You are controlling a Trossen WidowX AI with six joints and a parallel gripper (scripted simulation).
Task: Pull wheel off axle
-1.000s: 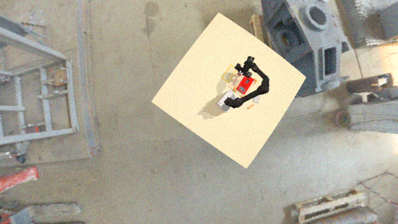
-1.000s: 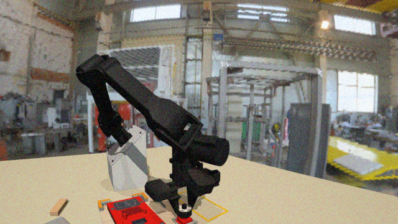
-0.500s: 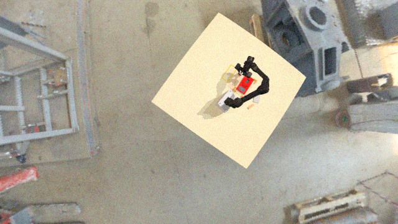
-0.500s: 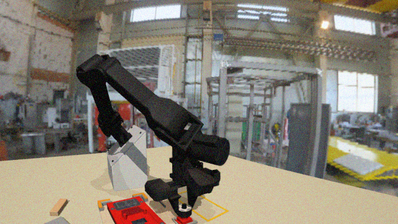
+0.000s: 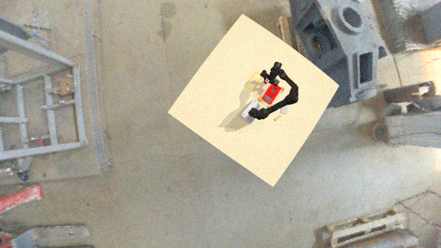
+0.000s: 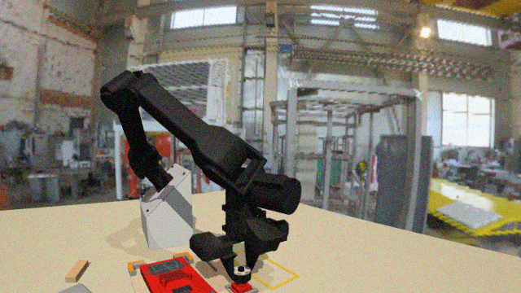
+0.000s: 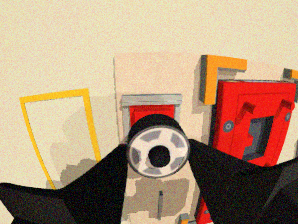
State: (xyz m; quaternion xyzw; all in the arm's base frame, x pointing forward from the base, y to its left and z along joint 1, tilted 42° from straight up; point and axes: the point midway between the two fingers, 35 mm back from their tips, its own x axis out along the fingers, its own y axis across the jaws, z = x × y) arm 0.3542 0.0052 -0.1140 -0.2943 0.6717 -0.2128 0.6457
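The black axle lies 1 cm below my gripper tip. Also, from my gripper tip: wheel right at my gripper tip; wooden block 18 cm behind, 33 cm to the right, 4 cm below.
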